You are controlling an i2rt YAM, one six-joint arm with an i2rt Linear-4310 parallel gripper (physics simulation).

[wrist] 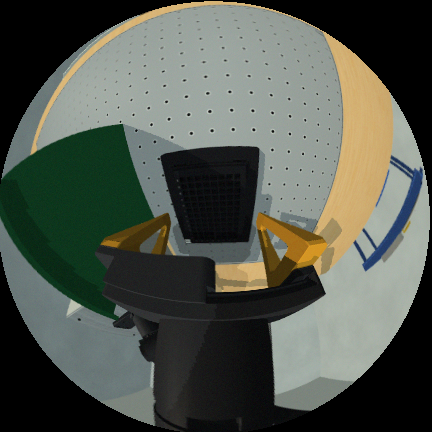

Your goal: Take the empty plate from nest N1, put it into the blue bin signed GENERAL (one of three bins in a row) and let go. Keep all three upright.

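Places are measured from the arm's base along level axes (x back, y down, z right), in centimetres.
Pixels of known places: gripper, between the fingertips: (213,217).
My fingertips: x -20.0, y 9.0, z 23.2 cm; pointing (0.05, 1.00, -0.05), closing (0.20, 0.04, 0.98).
Behind a point stands the place of what it marks.
A black rectangular block with a grid of dark wells (211,197) {x -20.4, y 12.4, z 22.9 cm} lies flat on the grey perforated board in the middle of the wrist view. It looks like a plate in its nest, but plate and nest are hard to tell apart and no N1 sign is readable. My gripper (213,217) {x -20.0, y 9.0, z 23.2 cm} is open, with its orange fingers wide apart and nothing held between them. The fingertips appear on either side of the near part of the block, apart from it. The blue bin signed GENERAL cannot be made out.
The grey perforated board (285,95) {x -32.6, y 14.9, z 34.5 cm} has a light wooden border (367,105). A large dark green panel (75,170) {x -30.3, y 5.6, z 12.5 cm} covers the left side, near the left finger. A blue frame (396,231) with yellow and grey parts stands beyond the border at the right. A pale box corner shows at lower left.
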